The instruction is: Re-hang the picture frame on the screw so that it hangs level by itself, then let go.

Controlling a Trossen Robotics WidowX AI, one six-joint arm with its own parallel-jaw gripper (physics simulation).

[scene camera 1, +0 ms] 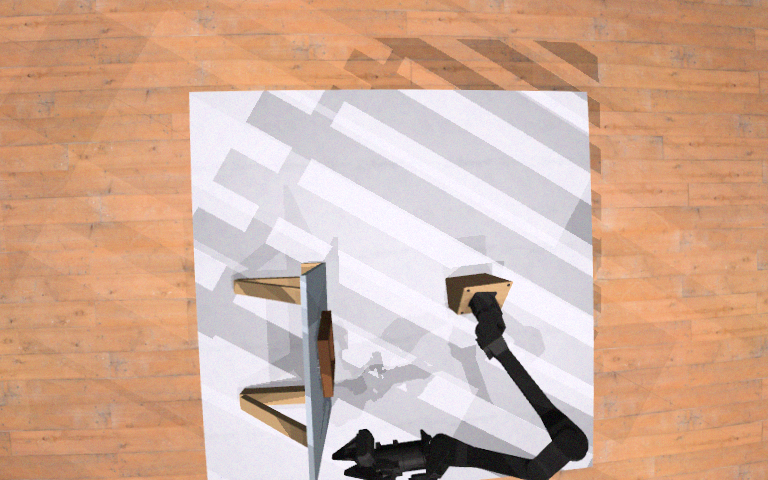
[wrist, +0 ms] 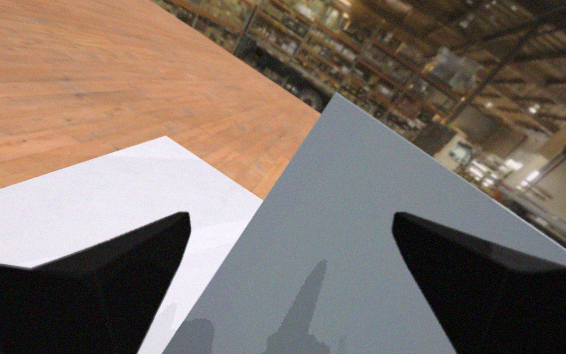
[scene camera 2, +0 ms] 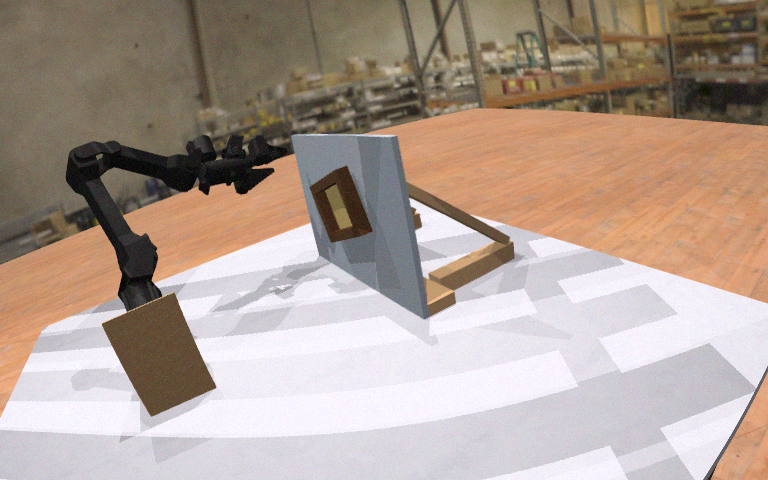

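Pixels of known places: gripper, fingertip midpoint: [scene camera 1: 338, 465] [wrist: 292, 221] [scene camera 2: 280, 160]; arm's base at its link origin: [scene camera 1: 482, 298] [scene camera 2: 149, 319].
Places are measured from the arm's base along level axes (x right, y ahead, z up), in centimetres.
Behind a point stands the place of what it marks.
Note:
The brown picture frame [scene camera 1: 326, 353] @[y 41.2, x -10.7, z 10.8 cm] [scene camera 2: 357, 209] @[y 42.4, x -4.8, z 4.1 cm] is on the front face of the grey-blue upright board [scene camera 1: 308, 339] @[y 44.2, x -5.1, z 17.4 cm] [scene camera 2: 390, 226] @[y 44.6, x 2.8, z 1.8 cm] [wrist: 320, 200] @[y 42.7, x -35.6, z 11.9 cm]. In scene camera 2 it sits tilted against the board's edges, its top edge sloping up to the right. It does not show in the wrist view. The screw does not show in any view; whether it bears the frame is hidden. My gripper [scene camera 1: 339, 464] @[y 38.1, x -36.7, z 12.3 cm] [scene camera 2: 279, 160] @[y 38.1, x -36.7, z 12.3 cm] [wrist: 292, 221] @[y 38.1, x -36.7, z 12.3 cm] is open and empty, in front of the board near the end at the bottom of scene camera 1, off to one side of the frame and apart from it.
Wooden braces [scene camera 1: 267, 289] @[y 57.9, x 2.4, z 1.2 cm] [scene camera 2: 471, 263] @[y 59.7, x 3.4, z -10.7 cm] stand behind the board. The arm's base is mounted on a wooden block [scene camera 1: 472, 281] @[y 1.8, x 4.4, z -2.8 cm] [scene camera 2: 158, 356] @[y -0.4, x 4.7, z -4.6 cm]. The board's top corner and side edge show in the wrist view. The white table top [scene camera 1: 396, 141] @[y 23.1, x 47.2, z -14.4 cm] [scene camera 2: 339, 350] @[y 29.2, x 6.5, z -14.4 cm] [wrist: 100, 200] @[y 55.5, x -59.7, z -14.4 cm] carries striped shadows.

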